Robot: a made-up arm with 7 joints. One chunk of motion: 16 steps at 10 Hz.
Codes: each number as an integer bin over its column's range. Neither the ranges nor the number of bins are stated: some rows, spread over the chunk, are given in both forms.
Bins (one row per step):
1: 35 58 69 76 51 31
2: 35 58 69 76 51 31
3: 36 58 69 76 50 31
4: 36 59 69 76 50 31
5: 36 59 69 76 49 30
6: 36 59 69 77 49 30
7: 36 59 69 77 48 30
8: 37 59 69 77 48 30
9: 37 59 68 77 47 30
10: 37 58 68 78 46 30
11: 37 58 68 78 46 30
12: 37 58 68 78 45 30
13: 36 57 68 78 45 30
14: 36 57 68 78 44 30
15: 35 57 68 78 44 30
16: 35 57 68 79 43 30
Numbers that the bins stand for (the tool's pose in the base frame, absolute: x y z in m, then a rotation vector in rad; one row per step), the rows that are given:
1: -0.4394 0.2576 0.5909 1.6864 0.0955 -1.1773
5: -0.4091 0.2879 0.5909 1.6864 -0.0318 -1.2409
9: -0.3788 0.2879 0.5606 1.7500 -0.1591 -1.2409
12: -0.3788 0.2576 0.5606 1.8136 -0.2864 -1.2409
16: -0.4394 0.2273 0.5606 1.8773 -0.4136 -1.2409
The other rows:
2: -0.4394 0.2576 0.5909 1.6864 0.0955 -1.1773
3: -0.4091 0.2576 0.5909 1.6864 0.0318 -1.1773
4: -0.4091 0.2879 0.5909 1.6864 0.0318 -1.1773
6: -0.4091 0.2879 0.5909 1.7500 -0.0318 -1.2409
7: -0.4091 0.2879 0.5909 1.7500 -0.0955 -1.2409
8: -0.3788 0.2879 0.5909 1.7500 -0.0955 -1.2409
10: -0.3788 0.2576 0.5606 1.8136 -0.2227 -1.2409
11: -0.3788 0.2576 0.5606 1.8136 -0.2227 -1.2409
13: -0.4091 0.2273 0.5606 1.8136 -0.2864 -1.2409
14: -0.4091 0.2273 0.5606 1.8136 -0.3500 -1.2409
15: -0.4394 0.2273 0.5606 1.8136 -0.3500 -1.2409

